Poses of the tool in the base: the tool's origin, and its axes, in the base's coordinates. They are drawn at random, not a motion.
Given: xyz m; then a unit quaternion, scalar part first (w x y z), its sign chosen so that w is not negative.
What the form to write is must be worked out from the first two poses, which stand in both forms.
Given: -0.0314, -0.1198, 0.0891, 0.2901, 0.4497, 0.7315, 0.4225
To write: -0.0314, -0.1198, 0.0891, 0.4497, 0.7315, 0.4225, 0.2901
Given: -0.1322, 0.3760, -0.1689, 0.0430, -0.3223, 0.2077, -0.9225
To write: -0.1322, 0.3760, -0.1689, -0.3223, 0.2077, -0.9225, 0.0430
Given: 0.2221, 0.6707, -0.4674, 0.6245, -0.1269, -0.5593, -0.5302
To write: 0.2221, 0.6707, -0.4674, -0.1269, -0.5593, -0.5302, 0.6245
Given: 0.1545, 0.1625, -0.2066, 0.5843, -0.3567, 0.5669, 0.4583
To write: 0.1545, 0.1625, -0.2066, -0.3567, 0.5669, 0.4583, 0.5843
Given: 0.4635, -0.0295, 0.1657, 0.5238, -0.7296, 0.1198, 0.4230
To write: 0.4635, -0.0295, 0.1657, -0.7296, 0.1198, 0.4230, 0.5238
